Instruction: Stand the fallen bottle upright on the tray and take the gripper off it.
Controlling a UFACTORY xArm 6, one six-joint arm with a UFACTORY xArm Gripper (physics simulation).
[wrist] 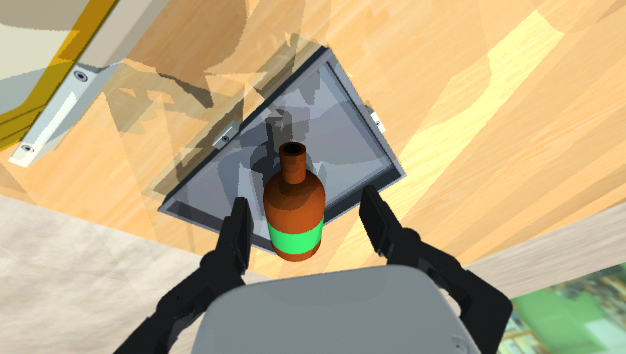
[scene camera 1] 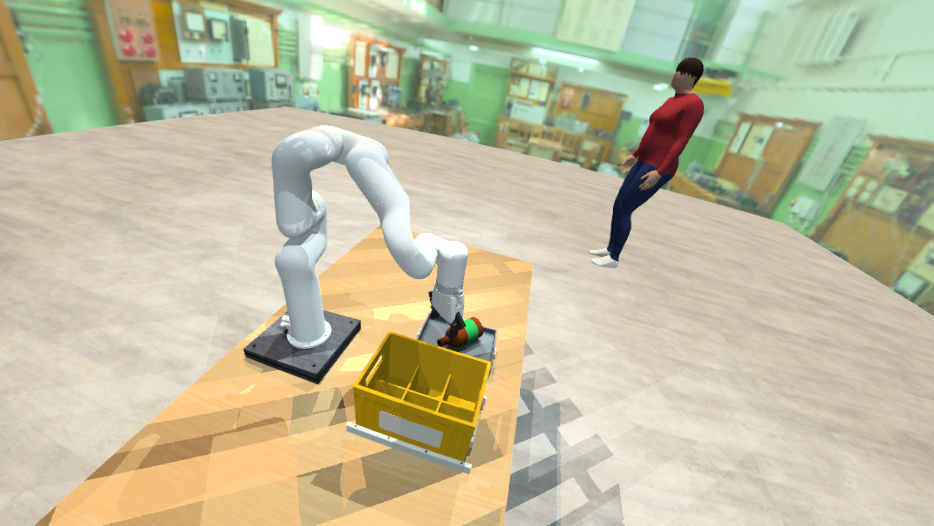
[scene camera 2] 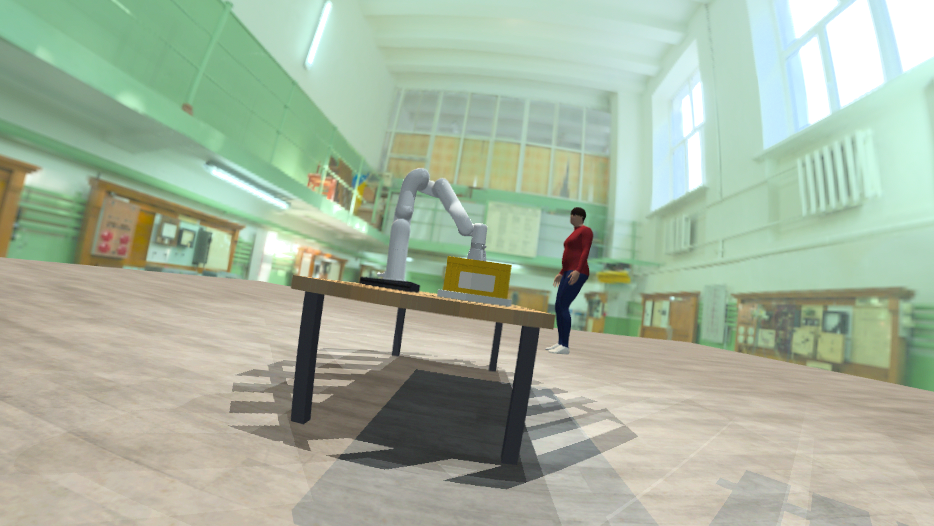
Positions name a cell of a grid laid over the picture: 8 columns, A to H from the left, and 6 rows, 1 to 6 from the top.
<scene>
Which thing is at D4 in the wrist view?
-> A brown bottle.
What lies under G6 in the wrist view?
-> The gripper.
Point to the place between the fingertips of the gripper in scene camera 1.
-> D4
</scene>
